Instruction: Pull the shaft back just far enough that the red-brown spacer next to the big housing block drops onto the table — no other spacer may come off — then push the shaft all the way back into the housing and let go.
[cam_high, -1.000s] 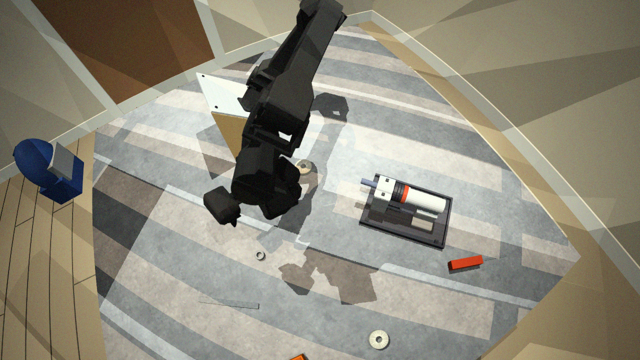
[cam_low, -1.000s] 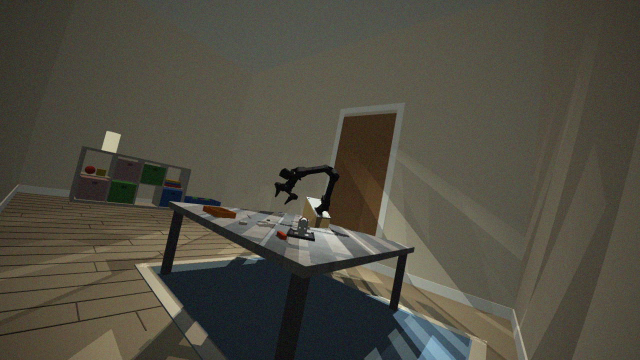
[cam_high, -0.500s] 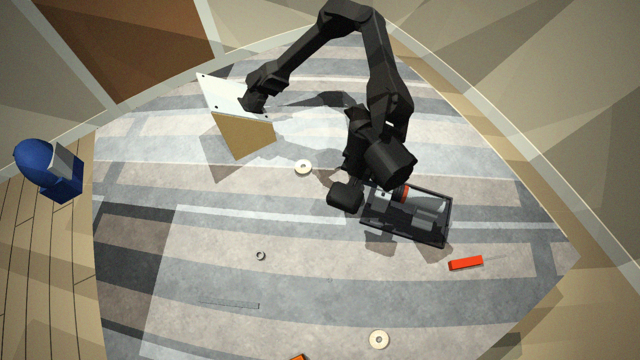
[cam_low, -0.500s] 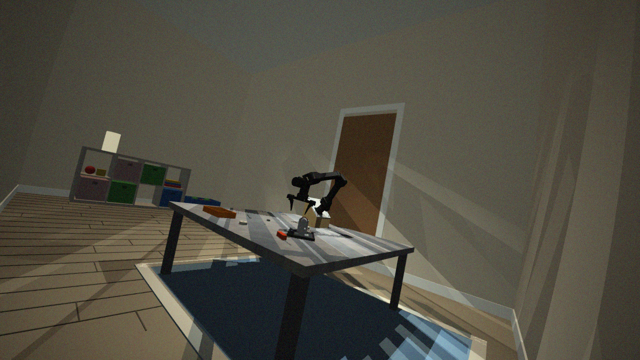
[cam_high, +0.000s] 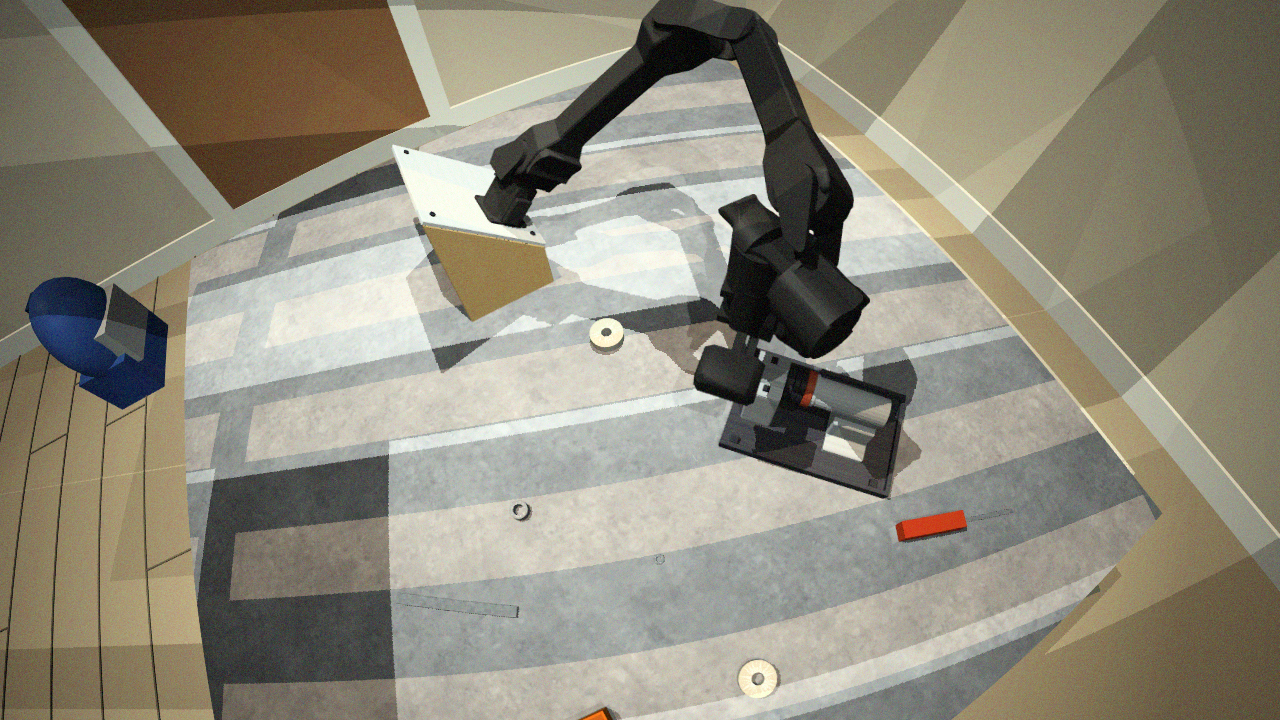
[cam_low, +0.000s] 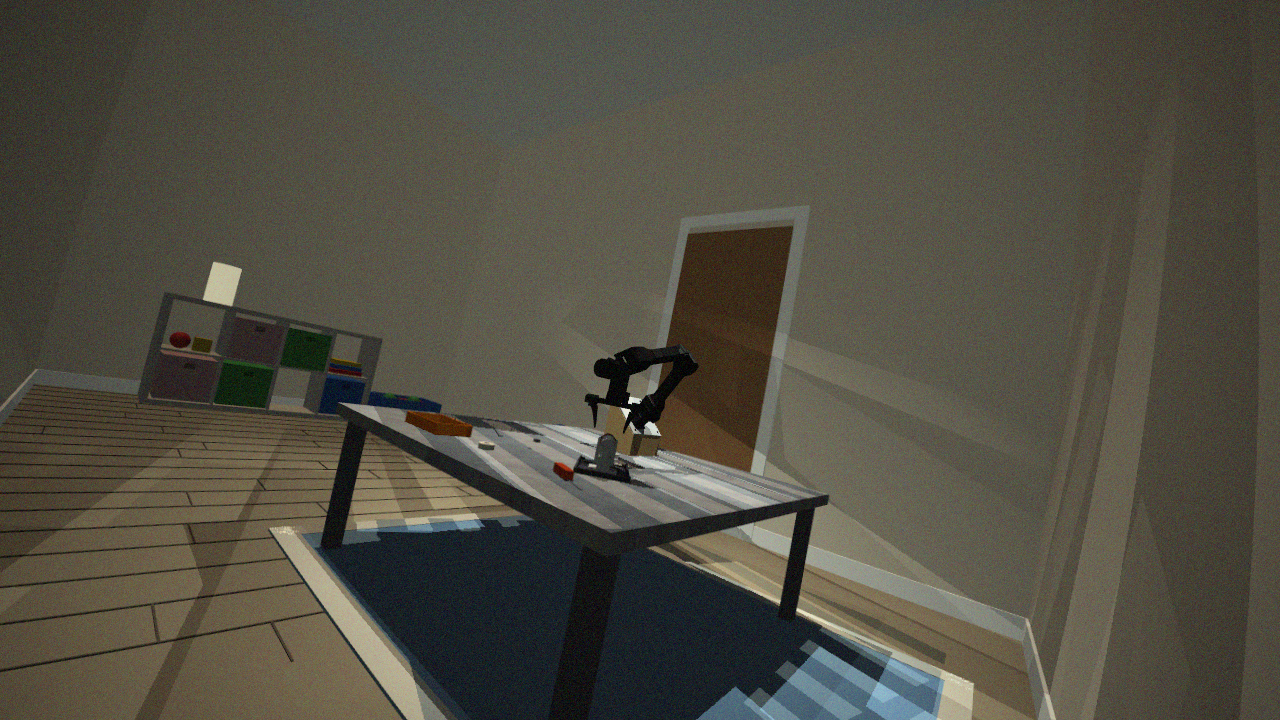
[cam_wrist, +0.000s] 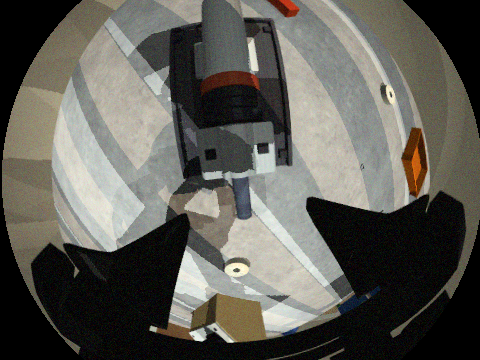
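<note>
The blue-grey shaft is 4 cm ahead of my gripper tip, 4 cm to the left of it and 3 cm below it. Round my gripper tip: fixture: 10 cm ahead, 8 cm to the left, 6 cm below; then white washer: 17 cm behind, 9 cm to the right, 10 cm below; then red-brown spacer: 7 cm ahead, 6 cm to the left, 3 cm below.
</note>
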